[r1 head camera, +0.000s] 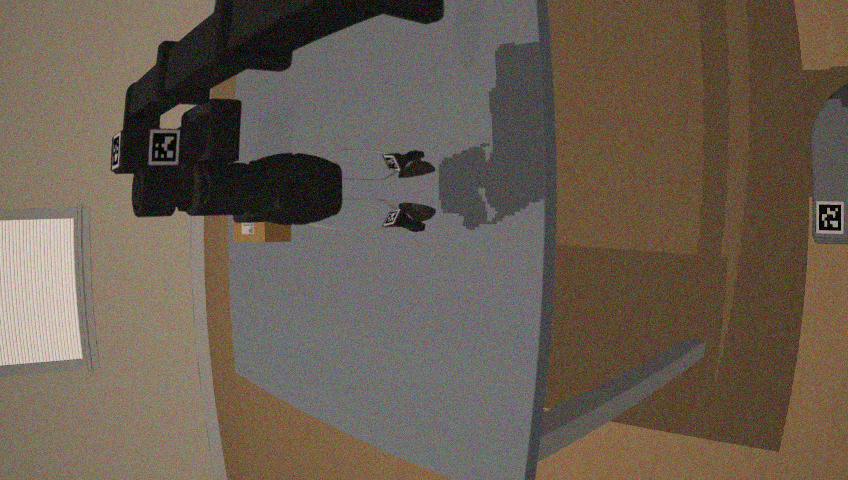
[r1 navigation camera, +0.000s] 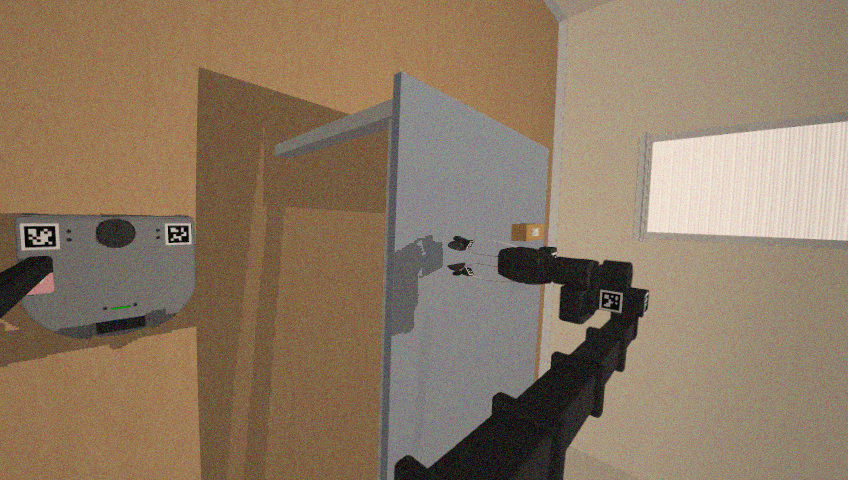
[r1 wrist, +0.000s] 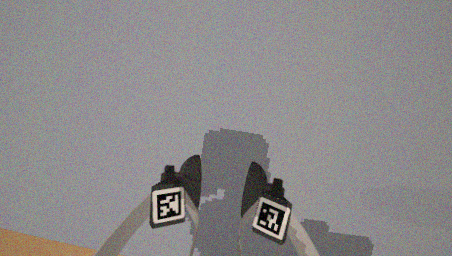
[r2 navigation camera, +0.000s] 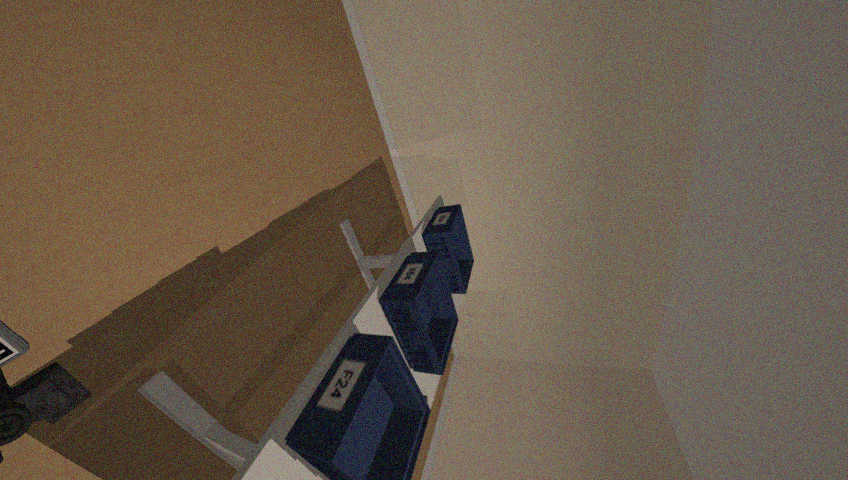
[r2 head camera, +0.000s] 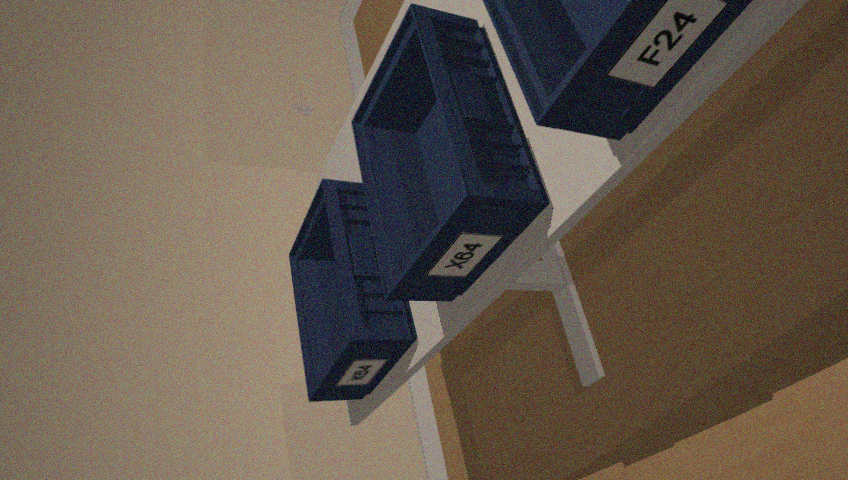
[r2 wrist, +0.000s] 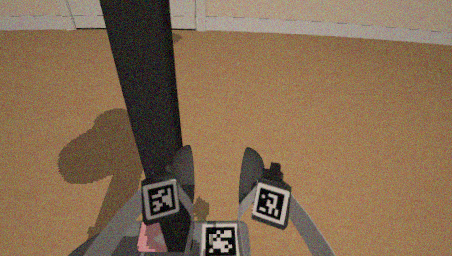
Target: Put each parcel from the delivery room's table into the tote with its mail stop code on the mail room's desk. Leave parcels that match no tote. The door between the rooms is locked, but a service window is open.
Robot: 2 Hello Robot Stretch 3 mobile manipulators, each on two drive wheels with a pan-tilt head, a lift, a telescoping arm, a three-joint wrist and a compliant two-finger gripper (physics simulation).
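Observation:
A brown parcel (r1 head camera: 277, 232) (r1 navigation camera: 523, 231) with a white label lies near the far edge of the grey-blue table (r1 head camera: 386, 333) (r1 navigation camera: 470, 178); its code is too small to read. The r1 gripper (r1 head camera: 416, 190) (r1 navigation camera: 460, 256) (r1 wrist: 222, 187) is open above the table, nothing between its fingers, apart from the parcel. In the r2 head view, blue totes labelled F24 (r2 head camera: 618, 113), X64 (r2 head camera: 505, 208) and K64 (r2 head camera: 380, 350) stand on the white desk (r2 head camera: 583, 172); their visible insides hold no parcel. The r2 gripper (r2 wrist: 217, 177) is open over the floor, nothing between its fingers.
A shuttered opening (r1 head camera: 38, 288) (r1 navigation camera: 749, 181) is in the wall behind the table. The r1 base (r1 navigation camera: 148, 267) stands beside the table. In the r2 wrist view, r2's dark mast (r2 wrist: 150, 90) rises close beside the fingers. Walls stand behind the desk.

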